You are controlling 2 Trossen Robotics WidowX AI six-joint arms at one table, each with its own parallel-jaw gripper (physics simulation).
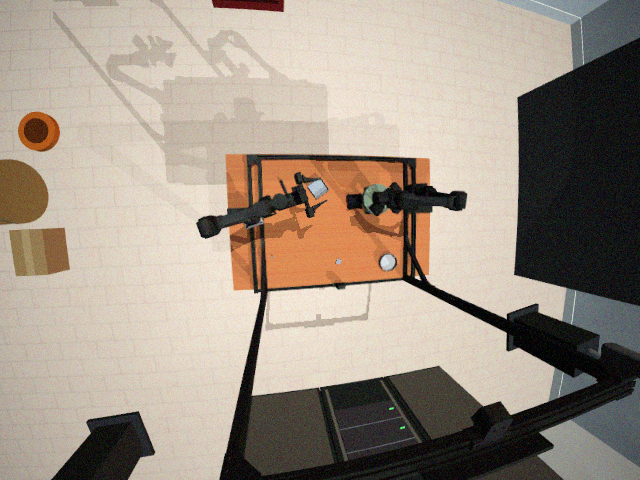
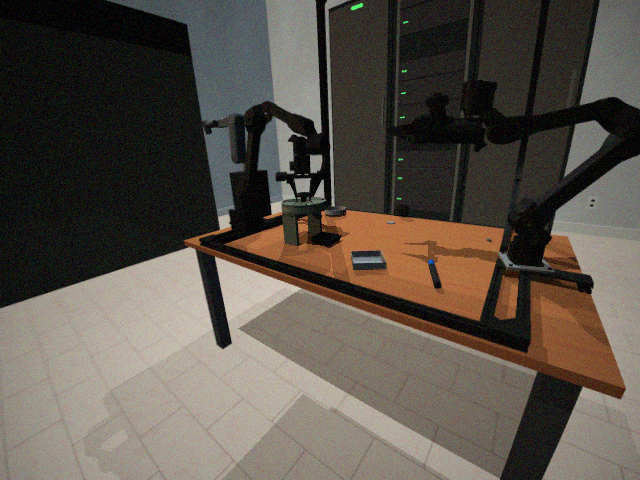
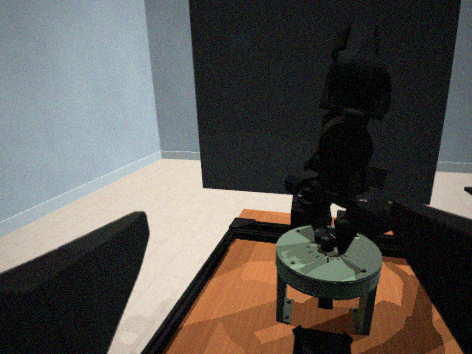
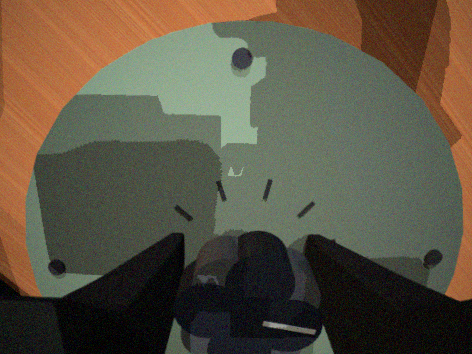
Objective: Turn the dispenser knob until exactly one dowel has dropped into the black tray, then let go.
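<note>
The green round dispenser stands on legs at the far side of the orange table. Its dark knob sits on top at the centre. My right gripper reaches down from above, and its fingers press on both sides of the knob. The black tray lies by the dispenser's feet; I cannot see what is inside it. My left gripper is open and empty, and hangs above the table away from the dispenser.
A small grey tray lies mid-table under the left gripper. A dark pen with a blue tip, a round grey disc and a small disc also lie on the table. A black frame rims it.
</note>
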